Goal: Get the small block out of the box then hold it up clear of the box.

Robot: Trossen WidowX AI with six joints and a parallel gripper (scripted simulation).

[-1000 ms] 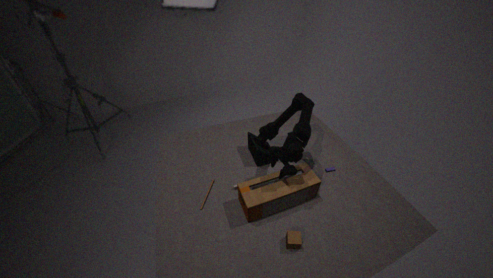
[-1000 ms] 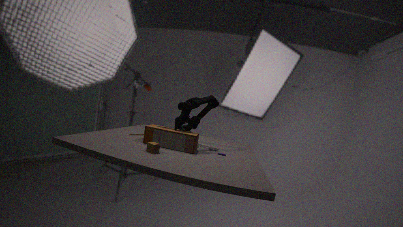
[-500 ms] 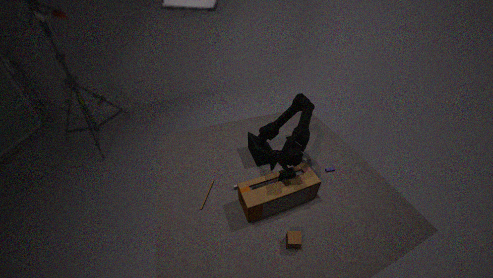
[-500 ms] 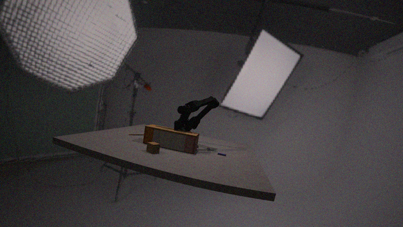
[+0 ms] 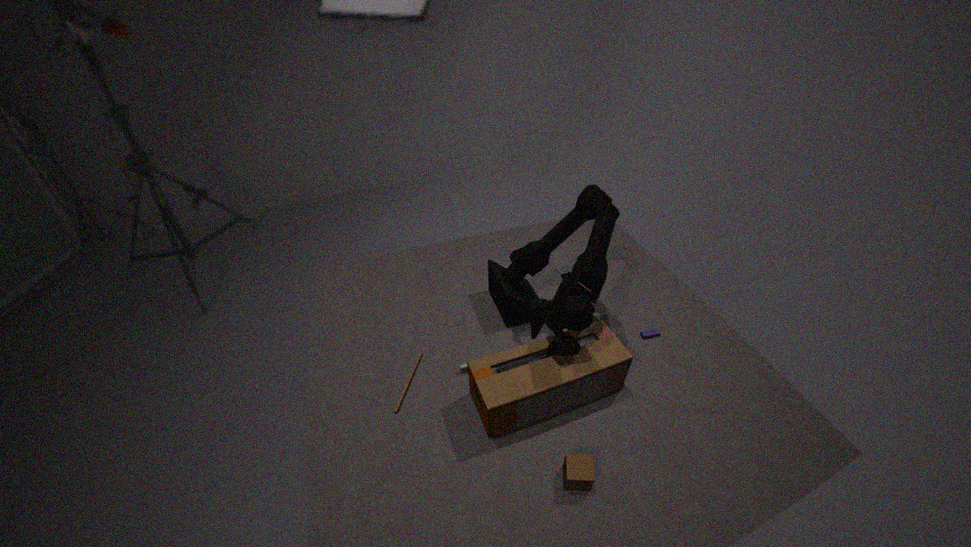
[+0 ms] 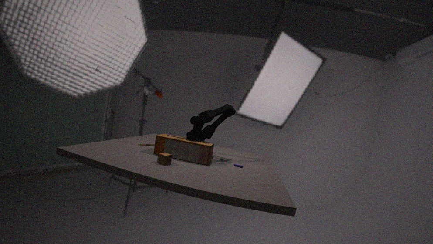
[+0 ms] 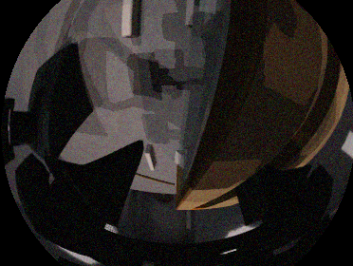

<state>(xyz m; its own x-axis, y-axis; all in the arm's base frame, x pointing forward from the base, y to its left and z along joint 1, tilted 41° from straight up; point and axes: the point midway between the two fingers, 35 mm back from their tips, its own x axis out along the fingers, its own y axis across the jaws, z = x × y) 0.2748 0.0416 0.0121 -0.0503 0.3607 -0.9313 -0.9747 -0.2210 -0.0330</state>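
Right now the long tan box is 4 cm ahead of my gripper tip and 2 cm below it. Also, from my gripper tip: tan cube (31 cm ahead, 6 cm below, 1 cm to the left); thin wooden stick (36 cm to the right, 8 cm below, 2 cm behind).
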